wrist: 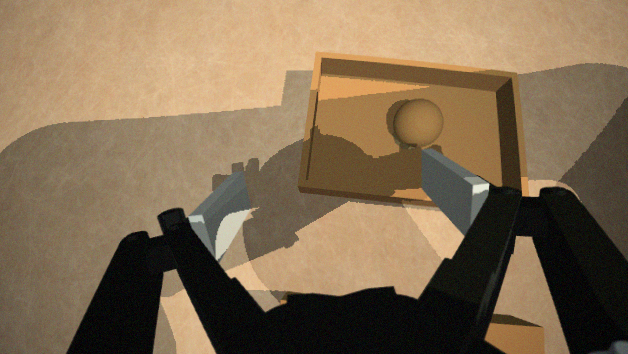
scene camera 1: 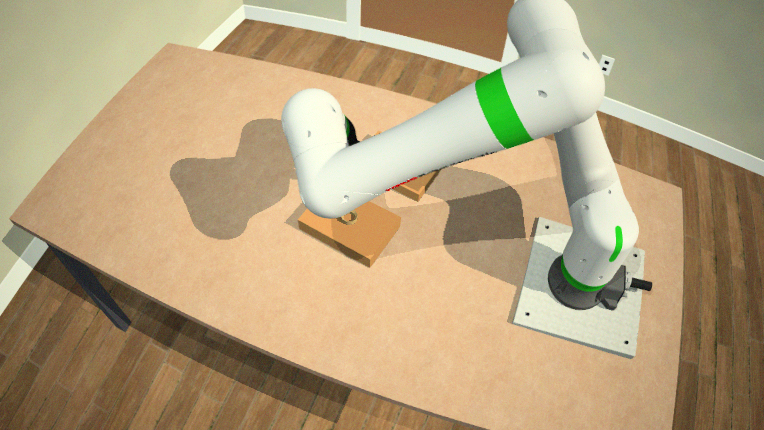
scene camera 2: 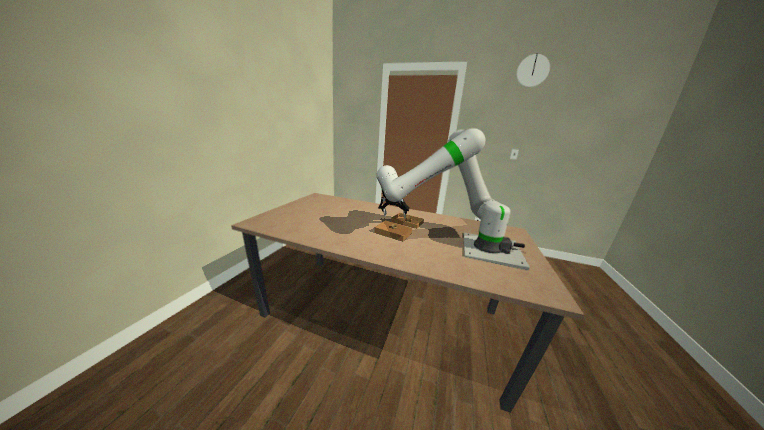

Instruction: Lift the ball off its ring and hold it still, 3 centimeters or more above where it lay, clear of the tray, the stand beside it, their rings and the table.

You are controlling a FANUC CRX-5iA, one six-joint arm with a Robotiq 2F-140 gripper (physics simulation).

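Frame: origin at the arm's base, x ahead, y left, z up, level; centimetres.
Seen in the pictures: gripper, between the fingertips: (wrist: 332, 180) (scene camera 2: 395, 215); arm's base, origin of its link: (scene camera 1: 577, 281) (scene camera 2: 487, 246).
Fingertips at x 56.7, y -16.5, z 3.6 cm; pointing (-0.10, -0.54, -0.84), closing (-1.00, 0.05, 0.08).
Pixels of each thing's top centre, then the offset from my fingertips to it.
- tan ball, centre of its top: (wrist: 426, 111) dx -8.1, dy -4.2, dz +0.1 cm
- shallow orange-brown tray, centre of its top: (wrist: 416, 124) (scene camera 1: 397, 160) (scene camera 2: 407, 218) dx -8.1, dy -4.2, dz -2.2 cm
- orange block with an empty ring, centre of its top: (scene camera 1: 349, 215) (scene camera 2: 393, 225) dx -2.5, dy +16.6, dz -0.1 cm
The tan ball (wrist: 419, 122) sits inside the shallow orange-brown tray (wrist: 521, 130) (scene camera 1: 419, 193) (scene camera 2: 415, 224), right of the tray's middle in the wrist view; its ring is mostly hidden under it. My gripper (wrist: 332, 180) (scene camera 2: 394, 213) is open and empty, above the table near the tray. In the wrist view the right fingertip overlaps the tray just below the ball, and the left fingertip is left of the tray. The ball is not between the fingers. The stand (scene camera 1: 368, 233) (scene camera 2: 391, 232) is an orange block with an empty ring (scene camera 1: 347, 222) on top.
The stand (wrist: 516, 339) shows at the lower right of the wrist view, partly behind the gripper. In scene camera 1 the arm hides the gripper and most of the tray. The arm's base plate (scene camera 1: 539, 331) (scene camera 2: 497, 259) is at the table's right end.
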